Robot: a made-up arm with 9 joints. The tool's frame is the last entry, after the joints. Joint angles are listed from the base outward.
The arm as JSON. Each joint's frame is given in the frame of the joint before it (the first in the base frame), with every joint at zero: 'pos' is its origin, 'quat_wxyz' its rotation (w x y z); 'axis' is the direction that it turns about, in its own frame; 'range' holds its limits. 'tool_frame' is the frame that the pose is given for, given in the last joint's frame.
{
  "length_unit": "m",
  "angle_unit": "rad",
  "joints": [
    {
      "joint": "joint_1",
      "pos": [
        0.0,
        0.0,
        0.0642
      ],
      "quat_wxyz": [
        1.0,
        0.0,
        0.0,
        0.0
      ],
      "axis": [
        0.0,
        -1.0,
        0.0
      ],
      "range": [
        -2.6,
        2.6
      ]
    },
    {
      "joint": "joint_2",
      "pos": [
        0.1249,
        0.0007,
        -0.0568
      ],
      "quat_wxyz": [
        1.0,
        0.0,
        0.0,
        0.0
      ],
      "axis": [
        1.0,
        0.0,
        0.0
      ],
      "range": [
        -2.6,
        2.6
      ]
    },
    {
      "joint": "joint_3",
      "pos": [
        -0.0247,
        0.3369,
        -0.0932
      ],
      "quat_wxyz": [
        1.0,
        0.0,
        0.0,
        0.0
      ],
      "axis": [
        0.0,
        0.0,
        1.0
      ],
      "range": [
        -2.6,
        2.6
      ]
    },
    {
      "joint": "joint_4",
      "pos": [
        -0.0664,
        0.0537,
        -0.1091
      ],
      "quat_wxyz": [
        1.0,
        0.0,
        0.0,
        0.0
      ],
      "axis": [
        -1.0,
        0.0,
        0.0
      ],
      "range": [
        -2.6,
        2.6
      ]
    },
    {
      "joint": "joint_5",
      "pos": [
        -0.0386,
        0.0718,
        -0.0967
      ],
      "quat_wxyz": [
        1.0,
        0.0,
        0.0,
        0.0
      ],
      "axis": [
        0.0,
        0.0,
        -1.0
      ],
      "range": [
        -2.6,
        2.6
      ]
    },
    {
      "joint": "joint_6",
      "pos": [
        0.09,
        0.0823,
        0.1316
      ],
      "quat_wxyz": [
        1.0,
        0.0,
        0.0,
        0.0
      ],
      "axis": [
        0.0,
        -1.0,
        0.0
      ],
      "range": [
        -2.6,
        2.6
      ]
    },
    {
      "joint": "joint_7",
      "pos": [
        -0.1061,
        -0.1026,
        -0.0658
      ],
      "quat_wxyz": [
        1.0,
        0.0,
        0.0,
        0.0
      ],
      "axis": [
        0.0,
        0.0,
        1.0
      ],
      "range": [
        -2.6,
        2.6
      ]
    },
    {
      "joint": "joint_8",
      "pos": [
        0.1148,
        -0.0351,
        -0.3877
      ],
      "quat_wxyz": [
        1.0,
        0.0,
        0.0,
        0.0
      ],
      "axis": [
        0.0,
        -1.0,
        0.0
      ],
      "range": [
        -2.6,
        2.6
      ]
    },
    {
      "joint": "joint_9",
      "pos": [
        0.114,
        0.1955,
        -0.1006
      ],
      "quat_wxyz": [
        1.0,
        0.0,
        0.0,
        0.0
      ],
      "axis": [
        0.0,
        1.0,
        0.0
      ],
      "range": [
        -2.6,
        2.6
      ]
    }
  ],
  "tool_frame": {
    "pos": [
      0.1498,
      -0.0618,
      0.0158
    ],
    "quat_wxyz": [
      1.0,
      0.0,
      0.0,
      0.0
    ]
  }
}
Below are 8 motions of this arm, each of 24 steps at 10 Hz.
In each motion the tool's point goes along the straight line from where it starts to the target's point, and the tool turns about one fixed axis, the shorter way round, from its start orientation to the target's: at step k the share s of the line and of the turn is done. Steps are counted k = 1, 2, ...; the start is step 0. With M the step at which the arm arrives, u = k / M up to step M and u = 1 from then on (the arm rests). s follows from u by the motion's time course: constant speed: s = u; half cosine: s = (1 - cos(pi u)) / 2; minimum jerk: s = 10 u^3 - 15 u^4 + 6 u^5.
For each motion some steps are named. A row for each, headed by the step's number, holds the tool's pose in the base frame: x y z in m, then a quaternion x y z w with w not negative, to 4 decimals.
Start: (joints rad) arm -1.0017 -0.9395 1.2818 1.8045 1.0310 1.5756 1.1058 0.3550 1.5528
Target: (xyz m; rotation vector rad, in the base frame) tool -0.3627 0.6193 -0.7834 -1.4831 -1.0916 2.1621
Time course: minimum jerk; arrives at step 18
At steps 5, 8, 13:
5: -0.4794 0.6691 -0.4539 -0.5257 -0.6398 0.4979 0.2577
8: -0.4441 0.6541 -0.5536 -0.5310 -0.5694 0.5845 0.2284
13: -0.3809 0.6271 -0.7320 -0.5228 -0.4252 0.7193 0.1688

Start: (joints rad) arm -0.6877 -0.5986 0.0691 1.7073 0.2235 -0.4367 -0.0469 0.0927 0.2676
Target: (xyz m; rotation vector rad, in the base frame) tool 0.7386 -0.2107 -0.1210 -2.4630 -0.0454 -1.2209
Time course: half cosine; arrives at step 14
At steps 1, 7, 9, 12, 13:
1: 0.0489 -0.2936 -0.1357 -0.9084 0.1277 0.0029 0.3981
7: 0.3894 -0.2527 -0.1285 -0.9237 0.0585 -0.2208 0.3077
9: 0.5409 -0.2345 -0.1252 -0.9116 0.0263 -0.3166 0.2608
12: 0.7040 -0.2149 -0.1217 -0.8858 -0.0088 -0.4154 0.2067
13: 0.7298 -0.2118 -0.1212 -0.8805 -0.0143 -0.4305 0.1979

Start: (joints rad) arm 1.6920 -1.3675 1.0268 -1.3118 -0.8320 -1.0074 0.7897 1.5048 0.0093
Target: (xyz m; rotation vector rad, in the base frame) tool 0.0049 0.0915 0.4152 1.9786 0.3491 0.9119
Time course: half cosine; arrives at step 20
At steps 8, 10, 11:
8: 0.1519 0.0021 0.0836 0.4247 -0.1140 0.5879 0.6790
10: 0.1172 0.0232 0.1619 0.5304 -0.0540 0.5508 0.6422
11: 0.0996 0.0339 0.2015 0.5805 -0.0232 0.5282 0.6193

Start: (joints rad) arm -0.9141 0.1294 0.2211 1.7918 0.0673 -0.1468 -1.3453 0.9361 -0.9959
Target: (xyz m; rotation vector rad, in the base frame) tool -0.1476 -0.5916 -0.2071 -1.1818 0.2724 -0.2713
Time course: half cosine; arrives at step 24
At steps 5, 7, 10, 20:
5: -0.0043 0.0902 -0.0700 -0.5567 -0.6453 0.4217 0.3097
7: -0.0190 0.0200 -0.0841 -0.5937 -0.5893 0.3795 0.3951
10: -0.0470 -0.1130 -0.1109 -0.6414 -0.4620 0.2860 0.5416
20: -0.1369 -0.5407 -0.1969 -0.5817 0.0619 -0.0822 0.8069

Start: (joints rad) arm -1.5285 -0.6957 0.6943 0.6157 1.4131 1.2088 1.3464 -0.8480 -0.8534
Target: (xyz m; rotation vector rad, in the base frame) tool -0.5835 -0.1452 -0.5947 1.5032 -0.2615 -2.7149
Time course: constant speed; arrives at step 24
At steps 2, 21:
2: -0.2652 -0.0461 -0.5619 -0.3962 0.0173 0.8374 0.3762
21: -0.5401 -0.1317 -0.5902 -0.4753 0.0755 0.8756 0.0408

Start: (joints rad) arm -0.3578 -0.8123 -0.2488 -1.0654 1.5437 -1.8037 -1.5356 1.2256 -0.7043
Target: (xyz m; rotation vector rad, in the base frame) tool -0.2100 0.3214 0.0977 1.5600 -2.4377 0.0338
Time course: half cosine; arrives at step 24
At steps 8, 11, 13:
8: -0.2795 0.3487 -0.1539 -0.4840 0.6874 -0.2638 0.4728
11: -0.2624 0.3420 -0.0919 -0.5192 0.7576 -0.2088 0.3360
13: -0.2503 0.3372 -0.0481 -0.5354 0.7945 -0.1663 0.2334

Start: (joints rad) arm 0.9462 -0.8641 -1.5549 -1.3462 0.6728 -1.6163 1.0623 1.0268 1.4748
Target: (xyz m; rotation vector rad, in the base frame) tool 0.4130 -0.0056 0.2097 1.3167 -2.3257 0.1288
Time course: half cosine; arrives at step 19
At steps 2, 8, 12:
2: 0.2858 0.6039 0.1501 0.2441 -0.4797 0.5822 0.6094
8: 0.3316 0.3845 0.1715 0.3569 -0.6636 0.4168 0.5084
12: 0.3739 0.1818 0.1914 0.4346 -0.7842 0.2325 0.3768

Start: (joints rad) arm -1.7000 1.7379 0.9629 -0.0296 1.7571 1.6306 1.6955 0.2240 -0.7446
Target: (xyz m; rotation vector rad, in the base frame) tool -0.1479 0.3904 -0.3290 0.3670 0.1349 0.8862
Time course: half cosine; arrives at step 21
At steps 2, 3, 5, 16, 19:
2: 0.1082 0.3683 -0.4370 0.0346 -0.0227 -0.0215 0.9989
3: 0.1010 0.3689 -0.4340 0.0388 -0.0202 -0.0085 0.9990
5: 0.0790 0.3708 -0.4247 0.0518 -0.0126 0.0313 0.9981
16: -0.1129 0.3874 -0.3437 0.1589 0.0534 0.3687 0.9143
19: -0.1421 0.3899 -0.3315 0.1735 0.0630 0.4166 0.8902

